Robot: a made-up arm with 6 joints.
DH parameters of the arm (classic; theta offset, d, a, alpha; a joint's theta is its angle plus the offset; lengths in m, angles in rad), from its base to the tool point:
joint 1: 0 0.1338 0 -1.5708
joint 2: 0.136 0 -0.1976 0
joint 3: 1.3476 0 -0.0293 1.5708
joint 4: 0 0.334 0 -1.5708
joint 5: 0 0 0 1.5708
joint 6: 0 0.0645 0 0
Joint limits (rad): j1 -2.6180..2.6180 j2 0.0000..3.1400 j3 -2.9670..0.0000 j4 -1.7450..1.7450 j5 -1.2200..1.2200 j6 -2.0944..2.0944
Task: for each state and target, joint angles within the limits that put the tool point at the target. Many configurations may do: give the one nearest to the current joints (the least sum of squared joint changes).
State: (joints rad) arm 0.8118 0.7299 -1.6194 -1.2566 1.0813 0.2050
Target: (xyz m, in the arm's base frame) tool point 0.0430 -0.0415 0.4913
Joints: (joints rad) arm 0.5906 0.1860 -1.0363 -1.3031 1.2200 0.2050
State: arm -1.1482 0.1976 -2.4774 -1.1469 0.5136 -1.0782
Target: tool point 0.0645 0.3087 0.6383
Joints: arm -1.7992 0.7727 -2.6978 -1.1592 0.1199 -1.0782
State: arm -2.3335 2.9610 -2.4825 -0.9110 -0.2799 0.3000
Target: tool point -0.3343 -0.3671 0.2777
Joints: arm -2.3561 1.9777 -1.7122 -0.9761 -0.4484 0.3000
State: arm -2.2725 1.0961 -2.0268 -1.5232 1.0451 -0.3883
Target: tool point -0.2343 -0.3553 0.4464
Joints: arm -2.0399 1.7814 -1.9643 -1.5288 0.8487 -0.3883
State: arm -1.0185 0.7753 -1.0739 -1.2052 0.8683 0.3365
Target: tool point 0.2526 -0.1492 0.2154
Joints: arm -0.3912 1.0467 -0.6654 -1.1153 0.8015 0.3365
